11 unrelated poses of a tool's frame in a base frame.
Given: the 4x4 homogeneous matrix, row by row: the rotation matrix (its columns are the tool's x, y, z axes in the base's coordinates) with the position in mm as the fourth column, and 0 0 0 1 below. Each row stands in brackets.
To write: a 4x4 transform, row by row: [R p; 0 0 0 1], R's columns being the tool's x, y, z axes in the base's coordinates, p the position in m. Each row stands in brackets. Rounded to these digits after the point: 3 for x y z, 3 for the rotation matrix.
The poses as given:
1: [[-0.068 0.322 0.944 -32], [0.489 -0.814 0.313 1], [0.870 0.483 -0.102 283], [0 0 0 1]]
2: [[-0.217 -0.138 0.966 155], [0.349 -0.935 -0.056 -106], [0.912 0.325 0.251 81], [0 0 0 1]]
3: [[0.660 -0.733 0.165 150], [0.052 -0.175 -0.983 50], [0.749 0.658 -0.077 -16], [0 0 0 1]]
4: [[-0.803 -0.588 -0.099 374], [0.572 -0.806 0.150 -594], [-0.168 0.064 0.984 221], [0 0 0 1]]
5: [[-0.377 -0.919 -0.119 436], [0.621 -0.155 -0.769 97], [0.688 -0.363 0.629 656], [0 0 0 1]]
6: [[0.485 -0.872 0.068 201], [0.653 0.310 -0.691 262], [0.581 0.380 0.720 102], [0 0 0 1]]
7: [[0.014 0.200 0.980 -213], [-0.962 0.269 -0.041 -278], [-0.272 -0.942 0.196 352], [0 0 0 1]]
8: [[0.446 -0.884 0.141 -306], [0.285 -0.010 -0.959 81], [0.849 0.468 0.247 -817], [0 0 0 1]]
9: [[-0.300 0.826 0.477 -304], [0.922 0.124 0.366 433], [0.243 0.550 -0.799 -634], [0 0 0 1]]
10: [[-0.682 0.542 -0.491 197], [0.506 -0.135 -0.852 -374], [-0.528 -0.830 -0.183 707], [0 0 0 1]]
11: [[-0.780 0.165 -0.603 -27], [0.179 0.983 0.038 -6], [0.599 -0.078 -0.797 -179], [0 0 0 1]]
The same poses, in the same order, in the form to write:
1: [[-0.068 0.322 0.944 -0.032], [0.489 -0.814 0.313 0.001], [0.870 0.483 -0.102 0.283], [0 0 0 1]]
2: [[-0.217 -0.138 0.966 0.155], [0.349 -0.935 -0.056 -0.106], [0.912 0.325 0.251 0.081], [0 0 0 1]]
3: [[0.660 -0.733 0.165 0.150], [0.052 -0.175 -0.983 0.050], [0.749 0.658 -0.077 -0.016], [0 0 0 1]]
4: [[-0.803 -0.588 -0.099 0.374], [0.572 -0.806 0.150 -0.594], [-0.168 0.064 0.984 0.221], [0 0 0 1]]
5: [[-0.377 -0.919 -0.119 0.436], [0.621 -0.155 -0.769 0.097], [0.688 -0.363 0.629 0.656], [0 0 0 1]]
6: [[0.485 -0.872 0.068 0.201], [0.653 0.310 -0.691 0.262], [0.581 0.380 0.720 0.102], [0 0 0 1]]
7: [[0.014 0.200 0.980 -0.213], [-0.962 0.269 -0.041 -0.278], [-0.272 -0.942 0.196 0.352], [0 0 0 1]]
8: [[0.446 -0.884 0.141 -0.306], [0.285 -0.010 -0.959 0.081], [0.849 0.468 0.247 -0.817], [0 0 0 1]]
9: [[-0.300 0.826 0.477 -0.304], [0.922 0.124 0.366 0.433], [0.243 0.550 -0.799 -0.634], [0 0 0 1]]
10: [[-0.682 0.542 -0.491 0.197], [0.506 -0.135 -0.852 -0.374], [-0.528 -0.830 -0.183 0.707], [0 0 0 1]]
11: [[-0.780 0.165 -0.603 -0.027], [0.179 0.983 0.038 -0.006], [0.599 -0.078 -0.797 -0.179], [0 0 0 1]]
